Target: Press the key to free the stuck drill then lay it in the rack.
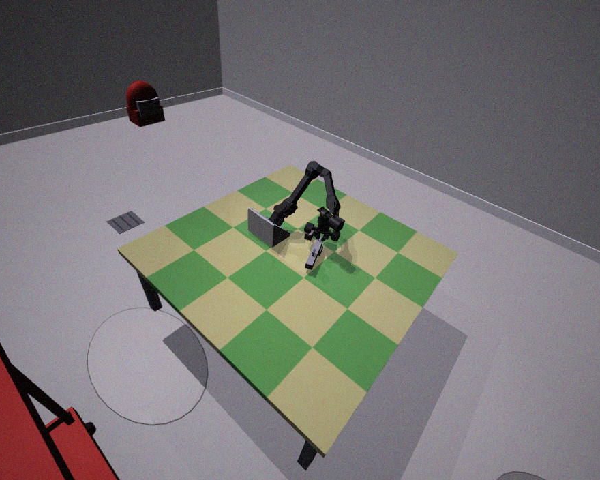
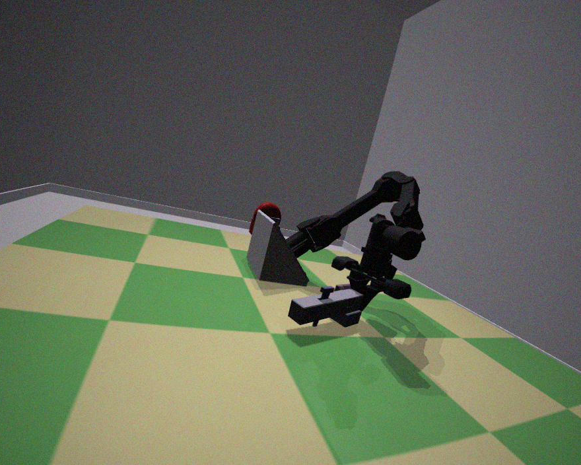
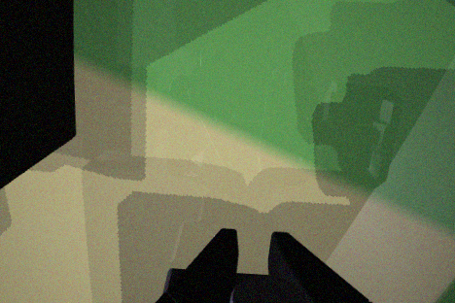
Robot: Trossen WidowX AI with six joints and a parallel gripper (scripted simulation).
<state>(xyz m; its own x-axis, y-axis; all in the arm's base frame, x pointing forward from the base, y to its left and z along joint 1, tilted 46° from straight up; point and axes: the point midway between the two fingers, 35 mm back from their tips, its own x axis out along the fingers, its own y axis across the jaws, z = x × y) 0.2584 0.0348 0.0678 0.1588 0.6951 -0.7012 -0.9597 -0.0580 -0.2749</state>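
My gripper tip is 50 mm to the left of the drill, 30 mm below it and 10 mm short of it. Round my gripper tip: dark key: 130 mm to the right, 30 mm ahead, 30 mm above; then grey block: 110 mm to the right, 30 mm ahead, 20 mm above; then rack: 90 mm behind, 40 mm to the left.
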